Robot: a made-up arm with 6 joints.
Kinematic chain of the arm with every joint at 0, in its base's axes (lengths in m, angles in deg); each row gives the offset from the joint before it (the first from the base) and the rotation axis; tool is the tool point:
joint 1: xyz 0 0 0.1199 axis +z
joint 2: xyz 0 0.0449 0 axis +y
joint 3: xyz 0 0 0.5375 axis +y
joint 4: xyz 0 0 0.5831 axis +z
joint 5: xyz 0 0 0 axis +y
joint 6: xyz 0 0 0.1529 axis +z
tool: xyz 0 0 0
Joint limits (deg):
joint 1: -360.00..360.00
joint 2: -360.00..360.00
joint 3: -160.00..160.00
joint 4: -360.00..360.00
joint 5: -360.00..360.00
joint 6: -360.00..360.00
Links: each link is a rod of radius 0.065 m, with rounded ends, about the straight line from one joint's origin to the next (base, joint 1, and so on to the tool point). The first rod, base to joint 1, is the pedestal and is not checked.
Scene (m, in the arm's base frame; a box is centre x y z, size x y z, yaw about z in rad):
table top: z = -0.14
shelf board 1: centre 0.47 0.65 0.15 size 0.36 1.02 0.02 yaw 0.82
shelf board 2: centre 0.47 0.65 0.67 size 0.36 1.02 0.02 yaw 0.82
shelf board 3: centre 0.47 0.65 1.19 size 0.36 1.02 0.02 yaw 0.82
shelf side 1: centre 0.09 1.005 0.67 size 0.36 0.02 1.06 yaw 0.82
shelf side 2: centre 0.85 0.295 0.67 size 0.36 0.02 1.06 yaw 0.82
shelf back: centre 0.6 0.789 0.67 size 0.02 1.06 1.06 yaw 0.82
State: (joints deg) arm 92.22 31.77 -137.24 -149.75 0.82 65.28
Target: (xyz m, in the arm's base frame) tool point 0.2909 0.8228 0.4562
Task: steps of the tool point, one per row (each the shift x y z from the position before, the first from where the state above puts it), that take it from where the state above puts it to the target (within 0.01 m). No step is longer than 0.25 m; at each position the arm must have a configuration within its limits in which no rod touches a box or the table.
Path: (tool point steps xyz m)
1: 0.1058 0.0064 -0.0189
2: 0.1000 0.0326 -0.0191
3: 0.0877 0.0563 -0.0191
4: 0.0701 0.0755 -0.0189
5: 0.0485 0.0894 -0.0185
6: 0.0246 0.0971 -0.0184
7: -0.0001 0.0983 -0.0179
8: 0.0695 0.1267 0.0628
9: 0.0313 0.1568 0.0527
10: -0.0177 0.1745 0.0422
11: -0.0726 0.1762 0.0309
12: -0.1289 0.1602 0.0197

